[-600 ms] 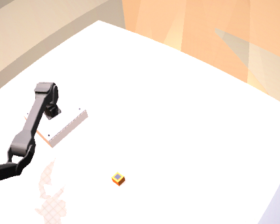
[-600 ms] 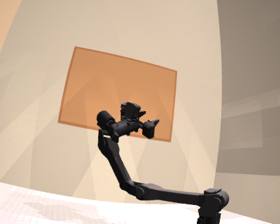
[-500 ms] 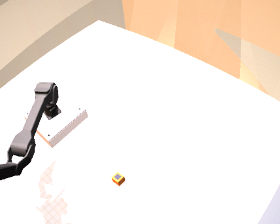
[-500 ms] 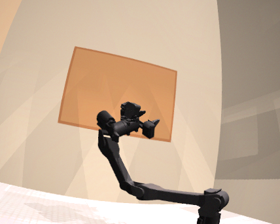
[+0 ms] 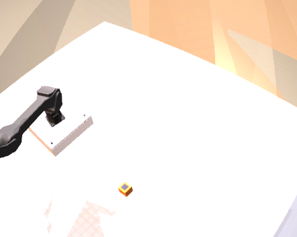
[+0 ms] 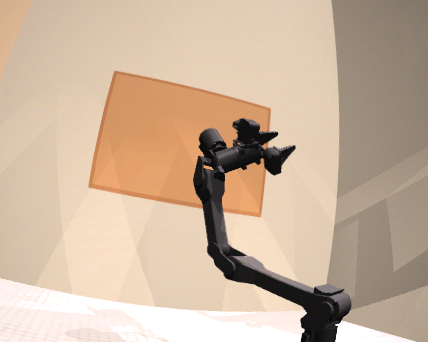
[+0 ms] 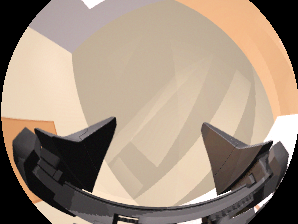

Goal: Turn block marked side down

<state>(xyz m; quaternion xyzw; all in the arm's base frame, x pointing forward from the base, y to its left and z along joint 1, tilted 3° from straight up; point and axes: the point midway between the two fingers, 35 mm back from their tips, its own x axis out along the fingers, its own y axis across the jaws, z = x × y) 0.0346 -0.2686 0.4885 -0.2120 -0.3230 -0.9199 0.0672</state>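
Right now my gripper tip is 360 mm short of the orange block, 300 mm to the right of it and 540 mm above it.
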